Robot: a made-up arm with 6 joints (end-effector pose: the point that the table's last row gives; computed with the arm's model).
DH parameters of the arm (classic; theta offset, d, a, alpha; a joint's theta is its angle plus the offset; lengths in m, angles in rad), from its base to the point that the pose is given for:
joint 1: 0 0.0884 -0.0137 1.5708
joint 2: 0 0.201 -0.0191 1.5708
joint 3: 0 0.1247 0.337 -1.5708
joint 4: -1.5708 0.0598 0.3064 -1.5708
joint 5: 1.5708 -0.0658 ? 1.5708
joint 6: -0.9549 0 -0.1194 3.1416
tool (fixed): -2.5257 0.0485 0 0
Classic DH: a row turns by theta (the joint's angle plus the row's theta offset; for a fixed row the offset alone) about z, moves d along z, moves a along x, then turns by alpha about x.
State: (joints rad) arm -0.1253 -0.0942 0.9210 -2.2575 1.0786 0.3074
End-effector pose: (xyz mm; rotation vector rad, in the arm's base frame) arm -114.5 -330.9 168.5 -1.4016 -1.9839 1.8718
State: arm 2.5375 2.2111 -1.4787 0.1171 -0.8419 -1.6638
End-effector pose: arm -461.8 98.5 343.4 0.8283 2.9463 -0.0281
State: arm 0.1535 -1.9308 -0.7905 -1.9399 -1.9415 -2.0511
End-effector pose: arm 135.5 -305.4 84.6 -0.6078 0.2500 -0.5199
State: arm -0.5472 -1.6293 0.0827 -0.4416 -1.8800 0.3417
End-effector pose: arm -457.2 22.1 -90.2 -0.8737 1.3651 1.1558
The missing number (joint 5, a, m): 0.0522
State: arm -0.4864 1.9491 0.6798 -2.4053 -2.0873 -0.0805
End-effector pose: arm -226.5 -185.4 96.9 -1.4158 0.2823 0.2922
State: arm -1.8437 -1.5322 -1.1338 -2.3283 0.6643 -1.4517
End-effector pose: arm -8.4 25.6 43.6 -2.6396 -0.6342 -0.7052
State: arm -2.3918 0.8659 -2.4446 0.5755 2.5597 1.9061
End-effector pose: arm -72.0 -213.7 -453.1 1.0640 2.0042 -1.1575
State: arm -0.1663 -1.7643 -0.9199 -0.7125 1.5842 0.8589
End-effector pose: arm -429.2 -156.1 64.2 -0.1410 -2.7438 0.9143
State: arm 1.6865 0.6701 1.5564 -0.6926 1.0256 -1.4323
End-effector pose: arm 431.1 163.5 -142.9 1.8555 -0.4026 0.9697
